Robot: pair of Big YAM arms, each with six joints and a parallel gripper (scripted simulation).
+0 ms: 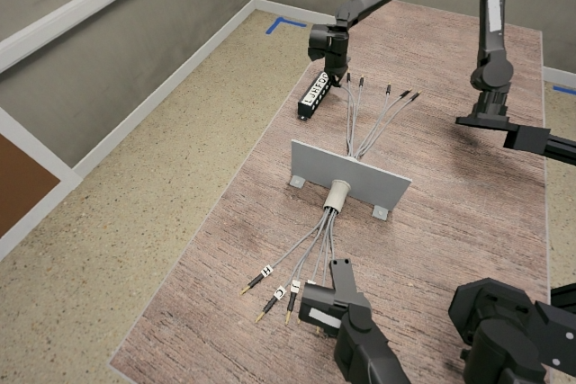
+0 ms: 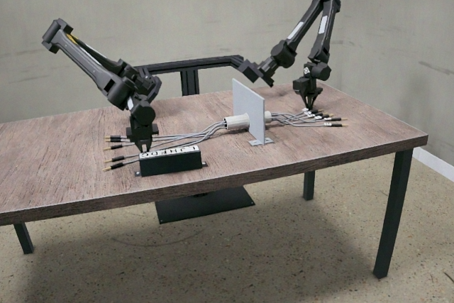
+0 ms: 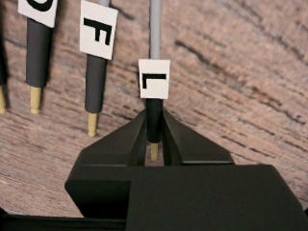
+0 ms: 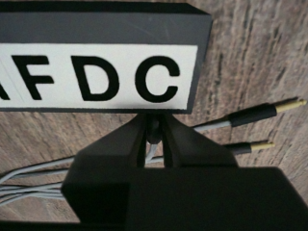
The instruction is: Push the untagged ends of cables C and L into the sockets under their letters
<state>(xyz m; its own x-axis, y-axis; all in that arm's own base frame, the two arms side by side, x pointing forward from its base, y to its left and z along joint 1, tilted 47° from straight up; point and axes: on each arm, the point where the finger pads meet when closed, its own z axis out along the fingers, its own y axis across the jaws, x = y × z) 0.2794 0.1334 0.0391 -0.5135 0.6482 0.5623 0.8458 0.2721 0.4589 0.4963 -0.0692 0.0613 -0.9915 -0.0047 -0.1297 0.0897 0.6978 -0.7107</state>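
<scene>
Now: right hand 270 mm past the black cable plug, 90 mm to the left of it and 30 mm above it. From my right hand the other things lie so: grey upright panel (420 mm to the left, 120 mm behind, 80 mm above); tagged plug (780 mm to the left, 210 mm behind, 30 mm below).
My left hand is 1 cm to the right of the tagged plug. From my left hand the other things lie so: grey upright panel (34 cm to the right, 10 cm above, 8 cm ahead); black cable plug (86 cm to the right, 7 cm behind).
</scene>
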